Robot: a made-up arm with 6 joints. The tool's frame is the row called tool. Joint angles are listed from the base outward. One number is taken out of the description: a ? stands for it. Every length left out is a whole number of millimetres.
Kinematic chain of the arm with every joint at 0, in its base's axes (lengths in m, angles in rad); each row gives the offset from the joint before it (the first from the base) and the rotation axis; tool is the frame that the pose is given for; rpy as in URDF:
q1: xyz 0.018 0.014 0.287 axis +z
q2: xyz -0.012 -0.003 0 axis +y
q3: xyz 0.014 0 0.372 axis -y
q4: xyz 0.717 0 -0.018 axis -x
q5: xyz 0 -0.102 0.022 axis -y
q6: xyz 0.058 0 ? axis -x
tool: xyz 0 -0.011 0.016 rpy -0.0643 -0.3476 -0.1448
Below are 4 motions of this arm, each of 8 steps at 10 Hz.
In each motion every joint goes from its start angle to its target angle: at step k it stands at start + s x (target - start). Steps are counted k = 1, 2, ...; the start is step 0. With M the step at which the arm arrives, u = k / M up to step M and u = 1 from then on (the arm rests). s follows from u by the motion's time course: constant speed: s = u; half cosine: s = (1 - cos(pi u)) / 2; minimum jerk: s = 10 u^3 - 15 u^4 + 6 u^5.
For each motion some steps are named. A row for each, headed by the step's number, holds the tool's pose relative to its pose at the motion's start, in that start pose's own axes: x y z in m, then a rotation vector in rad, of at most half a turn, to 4 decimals.
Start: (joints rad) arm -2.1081 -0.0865 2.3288 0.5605 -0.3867 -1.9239
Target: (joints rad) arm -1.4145 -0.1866 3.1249 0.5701 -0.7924 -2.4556
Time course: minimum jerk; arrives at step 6
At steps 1, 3, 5, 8:
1: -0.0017 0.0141 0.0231 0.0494 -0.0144 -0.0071
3: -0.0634 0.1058 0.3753 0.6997 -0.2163 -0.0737
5: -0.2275 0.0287 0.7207 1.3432 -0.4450 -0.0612
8: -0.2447 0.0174 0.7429 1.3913 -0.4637 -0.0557

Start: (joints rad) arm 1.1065 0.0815 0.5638 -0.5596 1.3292 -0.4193
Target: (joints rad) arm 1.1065 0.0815 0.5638 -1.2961 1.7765 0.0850
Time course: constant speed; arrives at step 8
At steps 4, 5, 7, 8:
4: -0.0361 -0.0222 0.0250 -0.2412 -0.3289 -0.2393
5: -0.0471 -0.0255 0.0306 -0.3176 -0.3998 -0.3088
7: -0.0707 -0.0290 0.0406 -0.4875 -0.5242 -0.4581
8: -0.0830 -0.0290 0.0450 -0.5803 -0.5767 -0.5377

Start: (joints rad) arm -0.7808 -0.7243 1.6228 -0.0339 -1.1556 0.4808
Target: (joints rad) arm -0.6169 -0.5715 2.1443 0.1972 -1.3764 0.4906
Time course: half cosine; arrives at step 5
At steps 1, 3, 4, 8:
1: -0.0167 -0.0169 0.0061 -0.0018 -0.0042 -0.0202
3: -0.1301 -0.1098 0.0208 0.0066 -0.0133 -0.1531
4: -0.1882 -0.1462 0.0155 0.0219 -0.0092 -0.2189
8: -0.2113 -0.1589 0.0117 0.0298 -0.0063 -0.2448

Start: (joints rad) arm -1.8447 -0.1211 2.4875 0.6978 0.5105 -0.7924
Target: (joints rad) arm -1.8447 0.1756 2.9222 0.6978 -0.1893 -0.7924
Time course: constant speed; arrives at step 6
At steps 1, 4, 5, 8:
1: -0.0111 -0.0015 0.0128 -0.0414 0.0629 -0.0660
4: -0.0480 -0.0043 0.0600 -0.1570 0.2503 -0.2701
5: -0.0613 -0.0045 0.0786 -0.1926 0.3126 -0.3399
8: -0.0750 -0.0043 0.0986 -0.2266 0.3749 -0.4105

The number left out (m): -0.021
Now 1 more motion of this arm.
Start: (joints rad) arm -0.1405 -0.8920 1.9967 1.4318 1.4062 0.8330
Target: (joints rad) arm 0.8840 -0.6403 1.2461 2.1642 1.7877 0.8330
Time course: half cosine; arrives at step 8
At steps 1, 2, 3, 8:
1: -0.0354 0.0168 0.0290 0.0397 0.0048 0.0236
2: -0.1300 0.0558 0.1208 0.1569 0.0227 0.0769
3: -0.2479 0.0907 0.2790 0.3379 0.0620 0.1167
8: -0.2820 0.0323 0.9690 0.9437 0.3710 -0.2469

